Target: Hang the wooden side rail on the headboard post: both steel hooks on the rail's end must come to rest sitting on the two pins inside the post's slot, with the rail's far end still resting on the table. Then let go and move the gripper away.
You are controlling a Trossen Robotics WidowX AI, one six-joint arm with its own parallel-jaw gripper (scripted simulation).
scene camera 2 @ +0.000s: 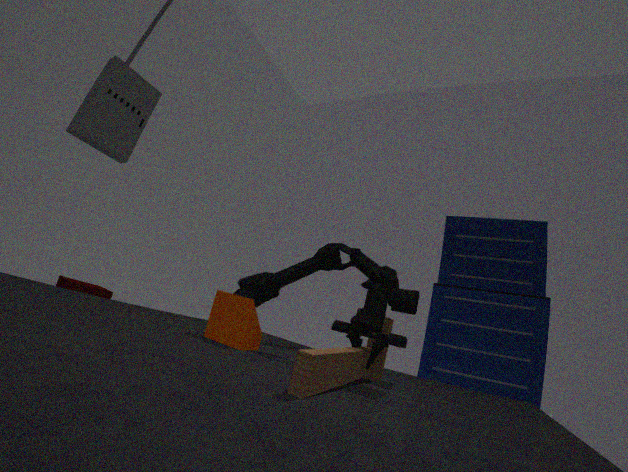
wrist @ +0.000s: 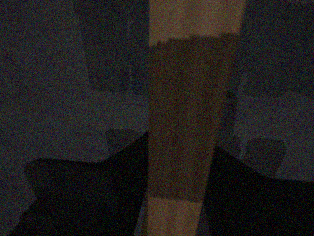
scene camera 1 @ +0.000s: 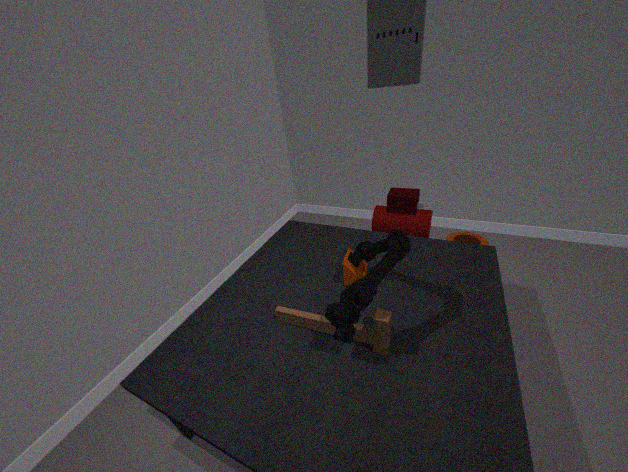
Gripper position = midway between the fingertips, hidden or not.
Observation:
In view: my gripper (scene camera 2: pixel 360 367), a wooden side rail (scene camera 2: pixel 315 370) and a headboard post (scene camera 1: pixel 382 320).
The wooden side rail is seen too in the wrist view (wrist: pixel 191 57) and in scene camera 1 (scene camera 1: pixel 311 321). My gripper is seen too in the wrist view (wrist: pixel 174 134).

